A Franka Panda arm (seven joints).
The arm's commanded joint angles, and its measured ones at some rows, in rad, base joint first. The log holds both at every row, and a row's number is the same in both.
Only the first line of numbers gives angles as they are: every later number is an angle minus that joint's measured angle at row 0.
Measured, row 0:
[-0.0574 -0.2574 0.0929 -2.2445 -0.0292 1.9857 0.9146]
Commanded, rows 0 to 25:
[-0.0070 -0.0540 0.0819 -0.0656 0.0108 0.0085 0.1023]
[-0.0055 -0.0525 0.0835 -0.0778 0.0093 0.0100 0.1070]
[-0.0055 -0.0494 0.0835 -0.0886 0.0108 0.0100 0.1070]
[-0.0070 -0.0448 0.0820 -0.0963 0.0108 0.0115 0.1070]
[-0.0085 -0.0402 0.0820 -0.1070 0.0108 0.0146 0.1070]
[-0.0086 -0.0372 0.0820 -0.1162 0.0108 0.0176 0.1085]
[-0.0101 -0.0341 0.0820 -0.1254 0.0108 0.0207 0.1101]
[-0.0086 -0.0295 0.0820 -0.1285 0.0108 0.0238 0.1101]
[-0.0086 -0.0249 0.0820 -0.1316 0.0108 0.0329 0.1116]
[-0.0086 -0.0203 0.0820 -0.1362 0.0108 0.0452 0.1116]
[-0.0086 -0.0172 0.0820 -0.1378 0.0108 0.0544 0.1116]
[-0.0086 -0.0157 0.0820 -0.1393 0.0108 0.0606 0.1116]
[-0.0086 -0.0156 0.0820 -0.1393 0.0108 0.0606 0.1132]
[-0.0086 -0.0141 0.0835 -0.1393 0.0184 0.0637 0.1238]
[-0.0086 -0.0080 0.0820 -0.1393 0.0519 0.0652 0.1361]
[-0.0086 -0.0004 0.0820 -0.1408 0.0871 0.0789 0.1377]
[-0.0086 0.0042 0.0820 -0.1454 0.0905 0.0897 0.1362]
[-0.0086 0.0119 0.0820 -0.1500 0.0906 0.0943 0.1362]
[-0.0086 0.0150 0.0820 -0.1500 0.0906 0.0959 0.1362]
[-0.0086 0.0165 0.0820 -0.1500 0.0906 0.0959 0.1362]
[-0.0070 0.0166 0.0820 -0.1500 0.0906 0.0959 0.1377]
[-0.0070 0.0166 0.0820 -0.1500 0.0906 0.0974 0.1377]
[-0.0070 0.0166 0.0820 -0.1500 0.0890 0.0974 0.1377]
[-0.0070 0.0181 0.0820 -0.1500 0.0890 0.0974 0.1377]
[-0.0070 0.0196 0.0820 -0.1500 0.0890 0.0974 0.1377]
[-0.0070 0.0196 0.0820 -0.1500 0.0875 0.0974 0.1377]
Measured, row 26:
[-0.0020 0.0201 0.0774 -0.1374 0.0847 0.0748 0.1197]
